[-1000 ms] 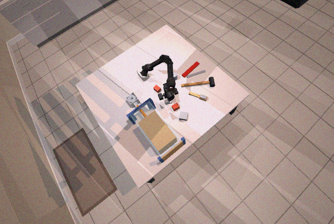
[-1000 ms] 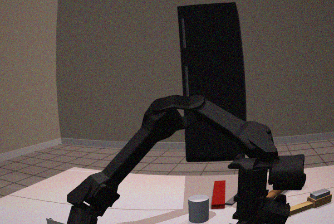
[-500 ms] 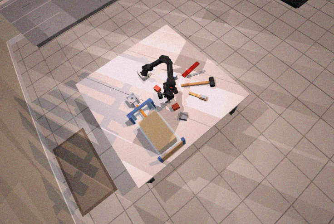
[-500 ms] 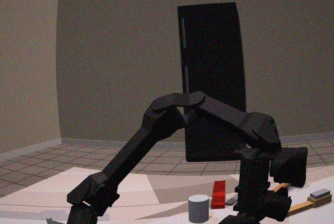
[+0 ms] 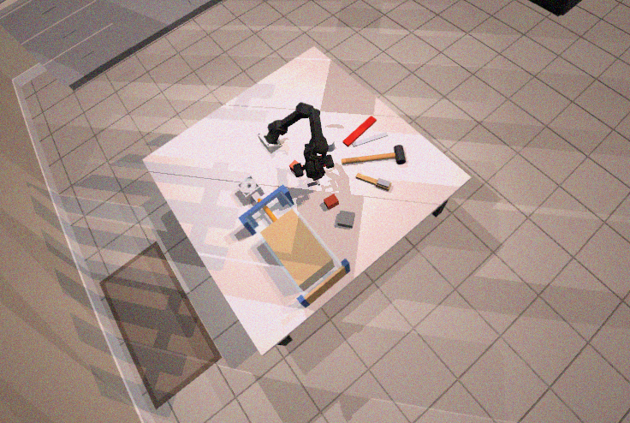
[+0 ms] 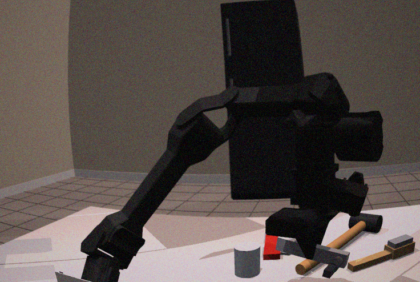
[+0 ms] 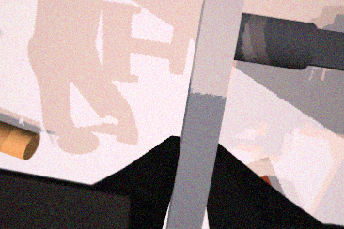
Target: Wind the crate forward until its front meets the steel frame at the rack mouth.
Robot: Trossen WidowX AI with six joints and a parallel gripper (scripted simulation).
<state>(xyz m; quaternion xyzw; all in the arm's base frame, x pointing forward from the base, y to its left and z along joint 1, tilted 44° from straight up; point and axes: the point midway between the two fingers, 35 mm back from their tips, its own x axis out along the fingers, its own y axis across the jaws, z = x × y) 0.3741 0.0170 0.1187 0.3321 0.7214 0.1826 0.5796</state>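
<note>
Now: the winch handle 10 mm behind my gripper tip, 10 mm to the left of it and 10 mm above it. The rest, counted from my gripper tip: grey block 240 mm ahead, 20 mm to the left, 110 mm below; then brush 140 mm ahead, 250 mm to the left, 110 mm below; then red knob 40 mm behind, 50 mm to the left, 20 mm above.
</note>
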